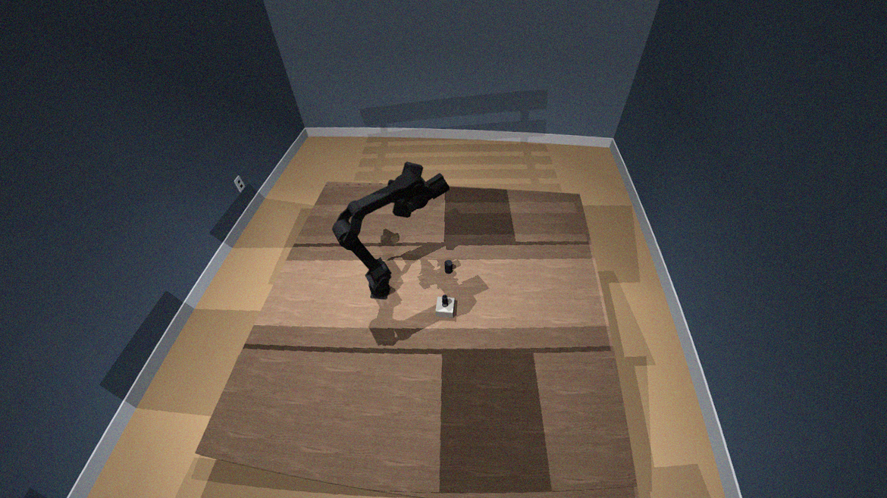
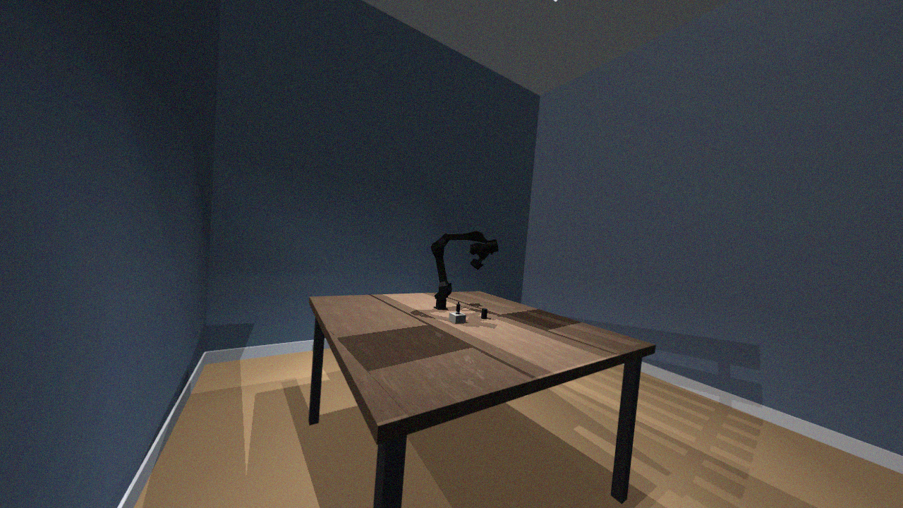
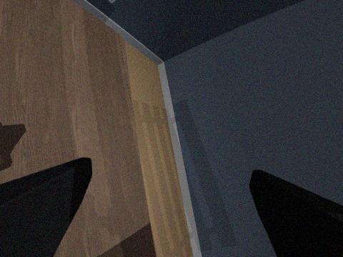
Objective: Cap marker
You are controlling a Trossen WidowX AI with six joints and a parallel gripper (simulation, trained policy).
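My gripper tip is 19 cm short of the dark marker cap, 15 cm to the left of it and 28 cm above it. From my gripper tip the other things lie so: holder block (19 cm ahead, 32 cm to the right, 29 cm below).
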